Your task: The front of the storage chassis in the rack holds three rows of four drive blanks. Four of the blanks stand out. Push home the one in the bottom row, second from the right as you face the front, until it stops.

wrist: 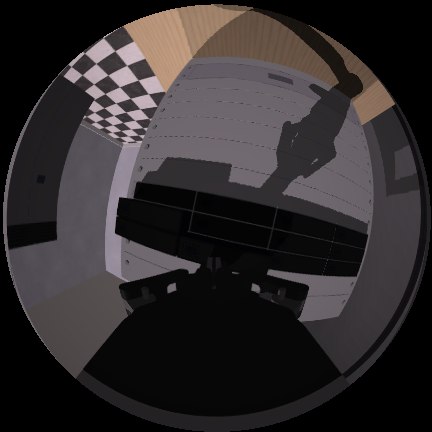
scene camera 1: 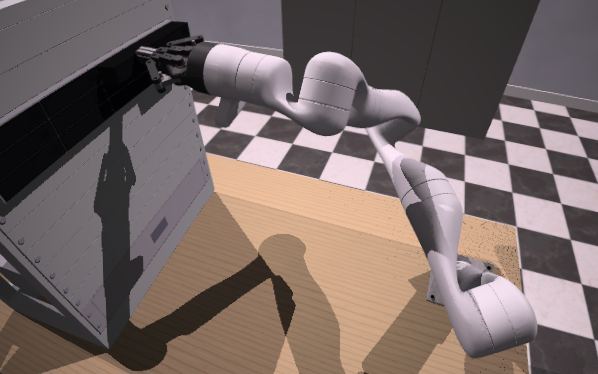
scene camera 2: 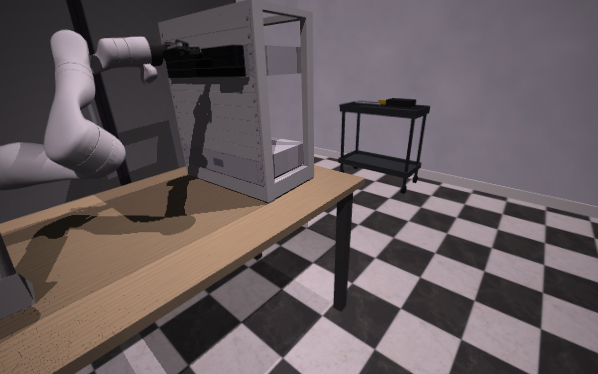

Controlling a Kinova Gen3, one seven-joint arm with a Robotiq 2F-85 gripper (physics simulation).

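The black storage chassis sits high in the grey rack. The wrist view is upside down, so the bottom row is uppermost there. The bottom-row blank second from the right shows dark in the wrist view; how far it stands out is hard to tell. At the right end, the middle-row blank and the top-row blank stand out. My gripper is shut and empty, its tips close to the chassis front at top-row height; contact cannot be made out.
The rack stands on the wooden table. Flat grey panels fill the rack front below the chassis. A tall dark cabinet stands behind the arm. A black cart stands by the wall beyond the rack. The arm's shadow crosses the panels.
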